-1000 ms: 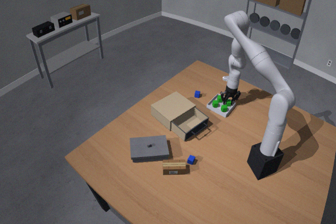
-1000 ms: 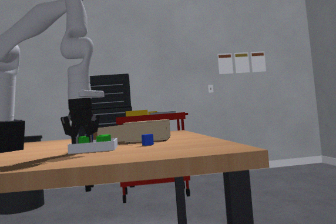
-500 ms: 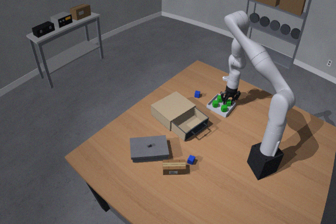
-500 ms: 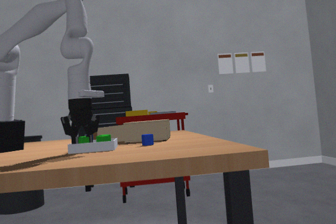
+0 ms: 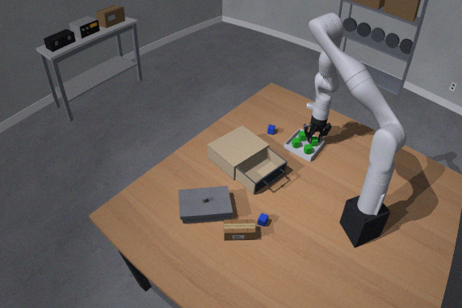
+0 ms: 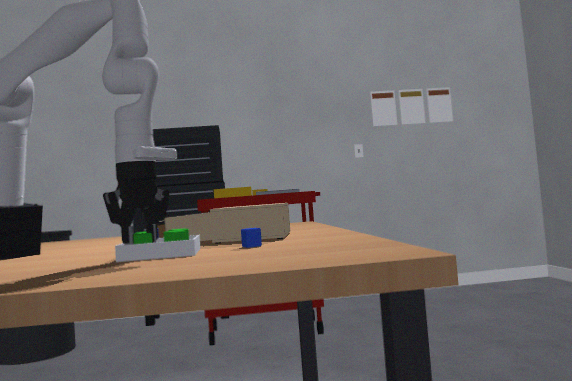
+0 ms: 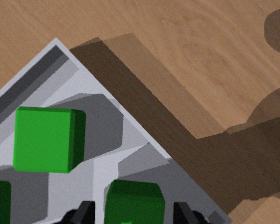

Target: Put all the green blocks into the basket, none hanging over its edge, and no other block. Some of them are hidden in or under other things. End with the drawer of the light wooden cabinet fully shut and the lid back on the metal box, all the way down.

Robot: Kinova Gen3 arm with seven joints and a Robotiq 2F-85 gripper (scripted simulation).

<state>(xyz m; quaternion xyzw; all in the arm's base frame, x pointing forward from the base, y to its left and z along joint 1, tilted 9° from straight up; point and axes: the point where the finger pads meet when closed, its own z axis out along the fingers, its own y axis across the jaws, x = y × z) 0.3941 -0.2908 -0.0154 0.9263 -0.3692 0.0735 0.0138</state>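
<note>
Now: the white basket 3 cm to the left of my hand, 3 cm below it and 3 cm ahead of it. From my hand the other things lie so: cardboard box 60 cm to the left, 3 cm behind, 1 cm below; drawer 32 cm to the left, 9 cm ahead, 1 cm below; light wooden cabinet 30 cm to the left, 16 cm ahead.
</note>
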